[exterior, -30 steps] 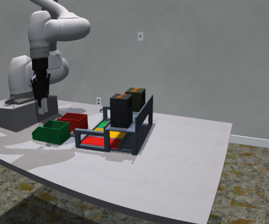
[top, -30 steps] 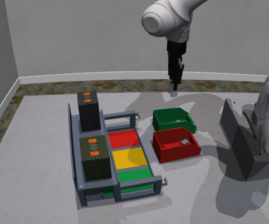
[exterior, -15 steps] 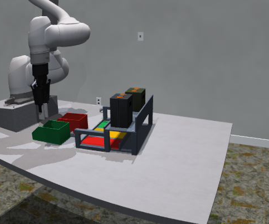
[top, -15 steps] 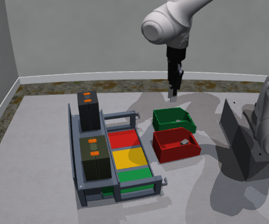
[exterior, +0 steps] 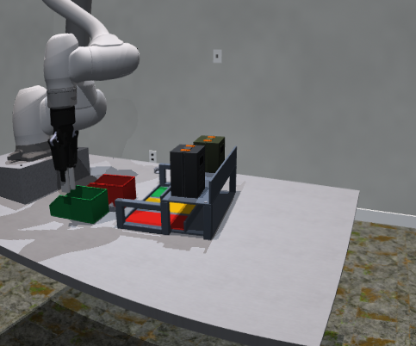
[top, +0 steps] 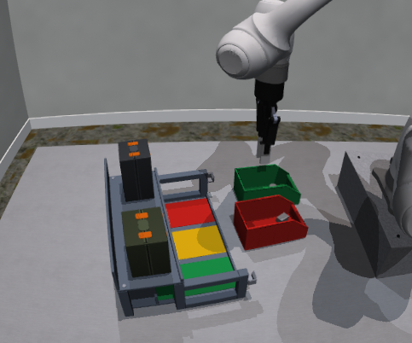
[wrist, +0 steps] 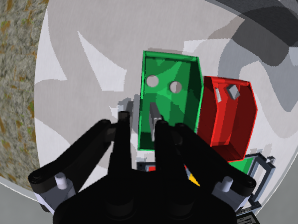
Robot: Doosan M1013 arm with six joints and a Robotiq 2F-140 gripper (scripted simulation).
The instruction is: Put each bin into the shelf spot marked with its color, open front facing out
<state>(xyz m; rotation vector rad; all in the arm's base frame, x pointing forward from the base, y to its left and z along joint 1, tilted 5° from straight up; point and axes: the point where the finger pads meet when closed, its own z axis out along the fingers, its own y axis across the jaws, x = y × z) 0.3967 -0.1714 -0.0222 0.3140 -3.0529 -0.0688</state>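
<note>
Right now my hand is 9 cm above the green bin, 5 cm to the right of it and 1 cm past it. Also, from my hand: red bin (19 cm to the left, 9 cm below, 1 cm behind).
</note>
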